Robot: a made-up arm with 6 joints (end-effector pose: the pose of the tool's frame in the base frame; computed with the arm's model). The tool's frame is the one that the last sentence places. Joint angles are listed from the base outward.
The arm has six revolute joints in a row. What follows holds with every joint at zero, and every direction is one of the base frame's.
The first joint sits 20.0 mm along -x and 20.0 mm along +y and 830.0 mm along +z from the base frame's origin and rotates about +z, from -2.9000 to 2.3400 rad.
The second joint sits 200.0 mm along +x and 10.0 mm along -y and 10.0 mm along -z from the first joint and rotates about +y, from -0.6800 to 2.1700 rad.
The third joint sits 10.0 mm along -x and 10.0 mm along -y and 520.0 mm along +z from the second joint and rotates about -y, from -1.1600 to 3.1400 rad.
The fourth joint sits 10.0 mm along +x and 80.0 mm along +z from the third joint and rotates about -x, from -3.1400 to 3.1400 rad.
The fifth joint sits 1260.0 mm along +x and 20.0 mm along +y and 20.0 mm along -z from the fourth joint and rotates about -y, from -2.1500 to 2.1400 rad.
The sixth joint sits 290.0 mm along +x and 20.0 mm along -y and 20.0 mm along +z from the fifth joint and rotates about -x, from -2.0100 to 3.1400 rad.
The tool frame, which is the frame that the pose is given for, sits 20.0 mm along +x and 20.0 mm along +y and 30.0 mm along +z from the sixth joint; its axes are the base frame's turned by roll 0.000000, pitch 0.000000 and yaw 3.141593 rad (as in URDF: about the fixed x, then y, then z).
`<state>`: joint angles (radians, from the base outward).
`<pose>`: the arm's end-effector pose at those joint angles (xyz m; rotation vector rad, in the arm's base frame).
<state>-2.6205 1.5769 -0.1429 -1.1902 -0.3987 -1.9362</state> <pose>-0.4104 -0.2886 -0.7231 -1.5998 -0.8181 -2.3964</pose>
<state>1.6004 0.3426 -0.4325 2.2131 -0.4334 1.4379</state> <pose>0.0900 1.5979 0.3276 -1.8175 2.1590 -1.2815</pose>
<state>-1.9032 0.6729 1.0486 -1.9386 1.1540 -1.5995</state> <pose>-0.8620 -1.5926 1.6863 2.6134 0.1999 0.2751</pose>
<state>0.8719 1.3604 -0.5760 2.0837 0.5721 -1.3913</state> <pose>-0.0234 0.2562 -0.4724 -1.6717 -0.6637 -0.5803</pose>
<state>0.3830 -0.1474 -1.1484 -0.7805 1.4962 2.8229</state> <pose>1.0427 0.2007 0.3816 0.4124 2.5121 0.8544</pose>
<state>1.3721 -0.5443 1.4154 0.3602 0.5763 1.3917</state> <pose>-0.2522 -0.8034 2.5921 -1.7015 -0.4524 1.3436</pose>
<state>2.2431 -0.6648 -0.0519 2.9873 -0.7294 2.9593</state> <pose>-0.5539 0.7586 2.3399 0.2995 1.3738 -0.6370</pose>
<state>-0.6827 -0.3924 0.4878 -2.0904 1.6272 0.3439</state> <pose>0.4157 -0.6999 2.2064 -1.5905 -1.4310 0.3525</pose>
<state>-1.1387 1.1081 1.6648 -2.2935 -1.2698 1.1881</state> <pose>0.8493 -1.4093 2.0528 1.0239 0.1471 -2.4676</pose>
